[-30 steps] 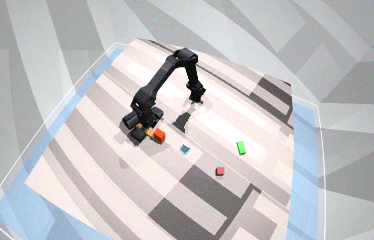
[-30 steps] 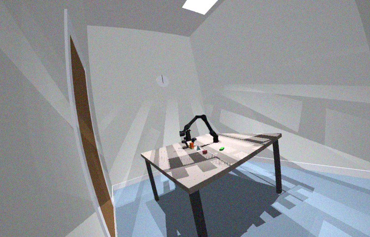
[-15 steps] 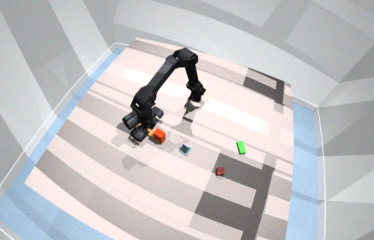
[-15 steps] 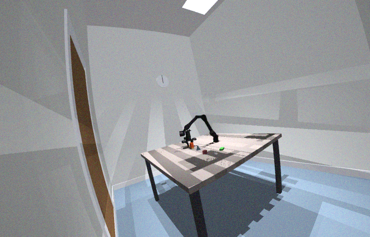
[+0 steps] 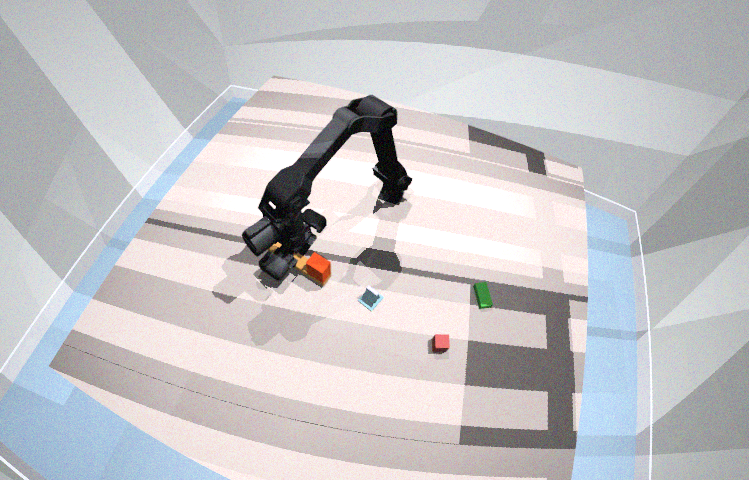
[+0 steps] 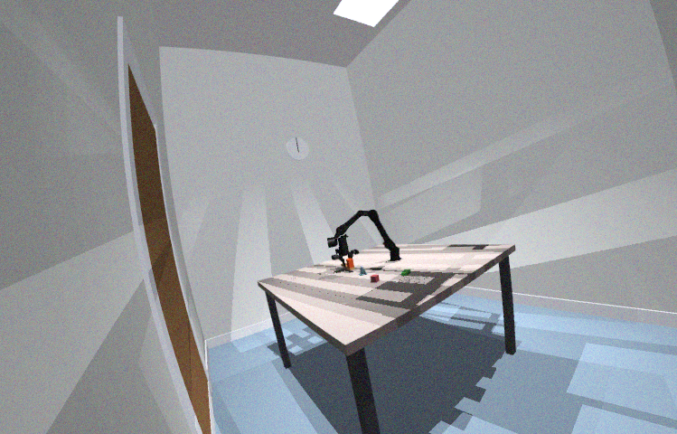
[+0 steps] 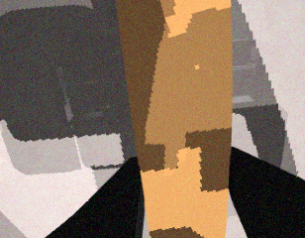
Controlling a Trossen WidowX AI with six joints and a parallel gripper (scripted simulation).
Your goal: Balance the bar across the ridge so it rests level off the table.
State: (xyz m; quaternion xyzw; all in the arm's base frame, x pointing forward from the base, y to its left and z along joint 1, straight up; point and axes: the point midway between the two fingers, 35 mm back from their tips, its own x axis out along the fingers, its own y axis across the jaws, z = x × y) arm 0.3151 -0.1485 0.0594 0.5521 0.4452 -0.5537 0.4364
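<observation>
The teal ridge lies 20 cm to the left of my gripper tip and 2 cm ahead of it. The rest, counted from my gripper tip: red cube (39 cm to the left, 8 cm ahead, 1 cm below); then green block (47 cm to the left, 8 cm behind, 2 cm below).
</observation>
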